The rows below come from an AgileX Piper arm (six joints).
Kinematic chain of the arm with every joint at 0, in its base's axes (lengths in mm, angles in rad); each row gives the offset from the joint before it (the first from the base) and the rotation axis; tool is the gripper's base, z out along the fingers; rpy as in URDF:
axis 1: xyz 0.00 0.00 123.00 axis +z
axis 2: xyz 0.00 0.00 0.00 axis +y
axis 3: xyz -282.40 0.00 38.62 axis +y
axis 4: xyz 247.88 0.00 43.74 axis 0.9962 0 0.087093
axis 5: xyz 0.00 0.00 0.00 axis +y
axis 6: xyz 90.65 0.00 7.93 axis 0.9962 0 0.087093
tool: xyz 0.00 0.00 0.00 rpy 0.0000 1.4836 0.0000
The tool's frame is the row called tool.
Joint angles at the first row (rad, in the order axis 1, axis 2, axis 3, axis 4, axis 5, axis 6):
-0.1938, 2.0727, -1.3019, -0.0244, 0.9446, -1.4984
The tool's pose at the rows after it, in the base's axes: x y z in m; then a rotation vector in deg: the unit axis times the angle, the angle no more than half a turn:
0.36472 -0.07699 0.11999 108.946 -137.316 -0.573
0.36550 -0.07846 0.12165 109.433 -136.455 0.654
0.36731 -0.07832 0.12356 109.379 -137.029 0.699
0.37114 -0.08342 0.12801 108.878 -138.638 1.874
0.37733 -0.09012 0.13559 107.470 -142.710 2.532
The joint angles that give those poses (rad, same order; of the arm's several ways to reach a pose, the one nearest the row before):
-0.1938, 2.0727, -1.3020, -0.0719, 0.9469, -1.4915
-0.1938, 2.0708, -1.3062, -0.0895, 0.9469, -1.4915
-0.1938, 2.0708, -1.3156, -0.0827, 0.9511, -1.4914
-0.2060, 2.0708, -1.3370, -0.0777, 0.9511, -1.4915
-0.2260, 2.0708, -1.3729, -0.0442, 0.9538, -1.4915

